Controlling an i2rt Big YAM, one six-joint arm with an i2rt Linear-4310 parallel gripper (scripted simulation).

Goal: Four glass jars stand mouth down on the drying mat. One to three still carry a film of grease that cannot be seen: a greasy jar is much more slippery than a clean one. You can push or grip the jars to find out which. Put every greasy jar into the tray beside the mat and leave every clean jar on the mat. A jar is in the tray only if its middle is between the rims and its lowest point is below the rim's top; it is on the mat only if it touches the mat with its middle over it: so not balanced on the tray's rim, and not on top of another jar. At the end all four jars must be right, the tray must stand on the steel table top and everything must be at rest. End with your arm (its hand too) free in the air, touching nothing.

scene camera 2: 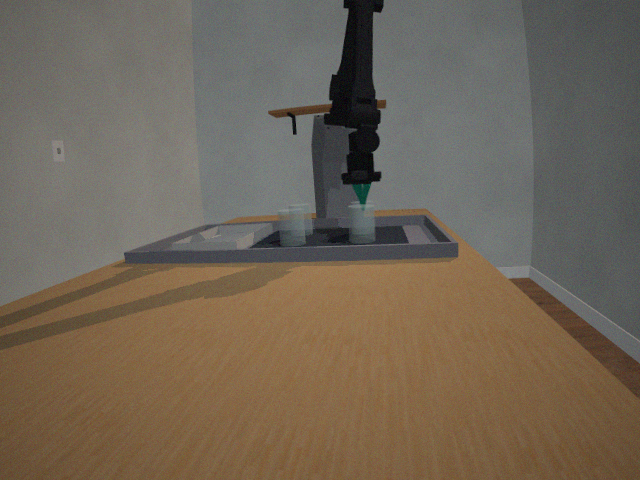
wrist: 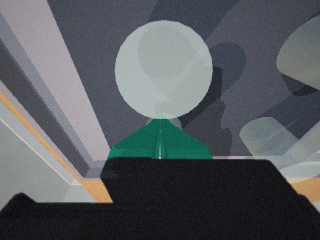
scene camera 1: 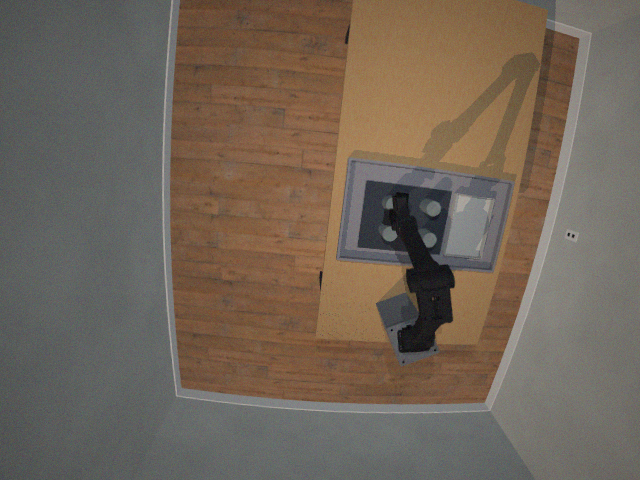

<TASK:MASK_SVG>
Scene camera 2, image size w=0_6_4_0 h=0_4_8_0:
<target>light tray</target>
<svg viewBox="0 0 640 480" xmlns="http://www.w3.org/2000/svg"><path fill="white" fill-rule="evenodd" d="M272 223L217 226L171 243L172 250L245 249L272 233Z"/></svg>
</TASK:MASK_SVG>
